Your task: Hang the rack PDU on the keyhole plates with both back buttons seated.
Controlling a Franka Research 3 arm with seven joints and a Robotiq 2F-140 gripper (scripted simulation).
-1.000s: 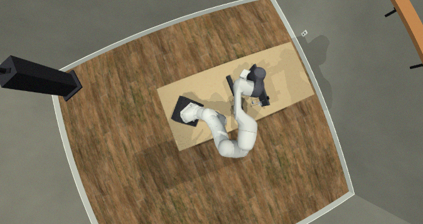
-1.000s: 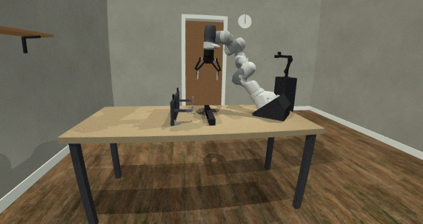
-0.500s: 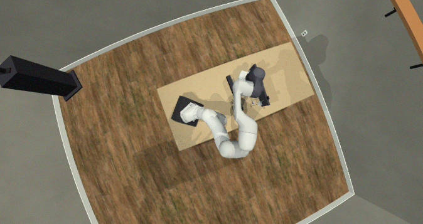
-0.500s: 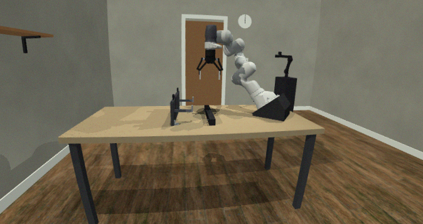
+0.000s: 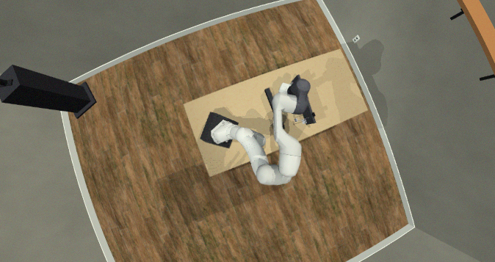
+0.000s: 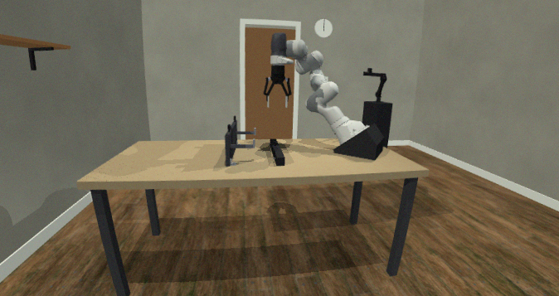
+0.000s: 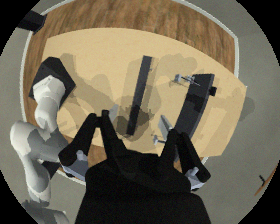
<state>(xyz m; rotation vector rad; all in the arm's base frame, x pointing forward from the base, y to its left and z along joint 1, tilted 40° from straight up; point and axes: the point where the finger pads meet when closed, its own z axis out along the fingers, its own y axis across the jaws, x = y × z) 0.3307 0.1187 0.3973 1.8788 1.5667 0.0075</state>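
My gripper is now 2 cm short of the rack PDU, 1 cm to the left of it and 29 cm above it. Round my hand: stand (25 cm ahead, 10 cm to the right, 23 cm below).
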